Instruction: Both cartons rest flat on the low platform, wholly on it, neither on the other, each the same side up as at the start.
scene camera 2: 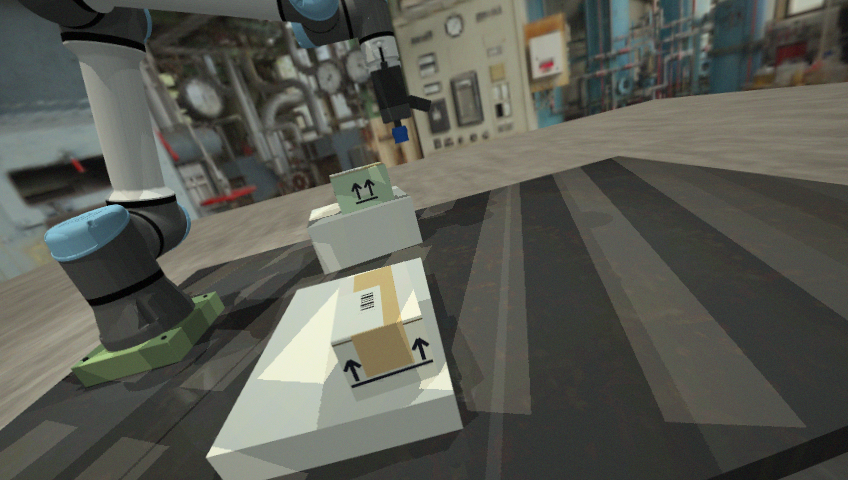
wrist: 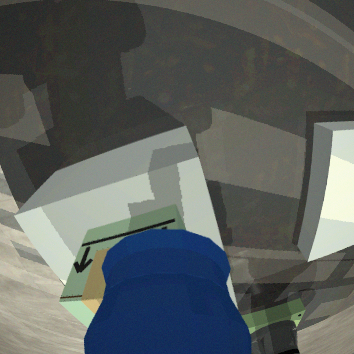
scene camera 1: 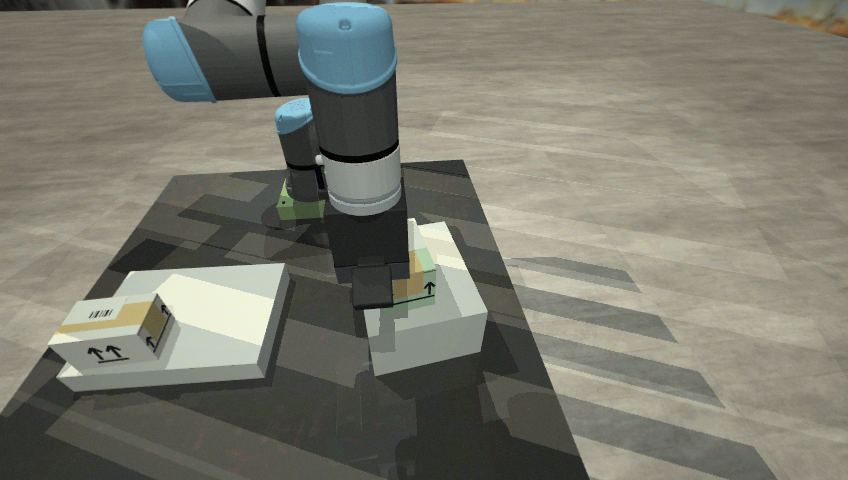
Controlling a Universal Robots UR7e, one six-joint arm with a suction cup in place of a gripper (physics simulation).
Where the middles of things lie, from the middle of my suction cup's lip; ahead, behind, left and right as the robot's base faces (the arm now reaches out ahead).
Labels:
The low white platform [scene camera 2: 297, 408] is 15 cm behind my suction cup, 37 cm to the right of it and 23 cm below it.

